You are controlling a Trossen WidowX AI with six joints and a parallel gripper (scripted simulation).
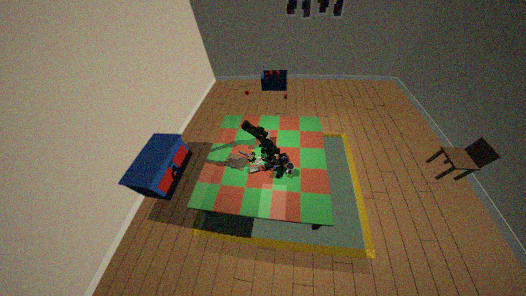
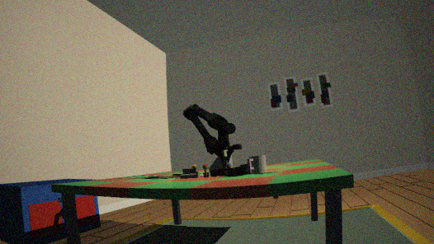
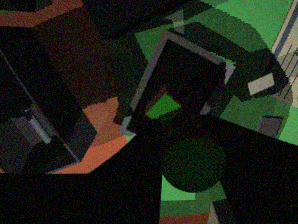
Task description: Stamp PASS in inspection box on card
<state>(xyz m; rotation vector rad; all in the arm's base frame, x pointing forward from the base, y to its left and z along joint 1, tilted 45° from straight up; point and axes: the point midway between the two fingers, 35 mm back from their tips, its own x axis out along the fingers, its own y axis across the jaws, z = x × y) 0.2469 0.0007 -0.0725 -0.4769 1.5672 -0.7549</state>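
My gripper tip is now 20 mm short of the beige card, 130 mm to the left of it and 60 mm above it.
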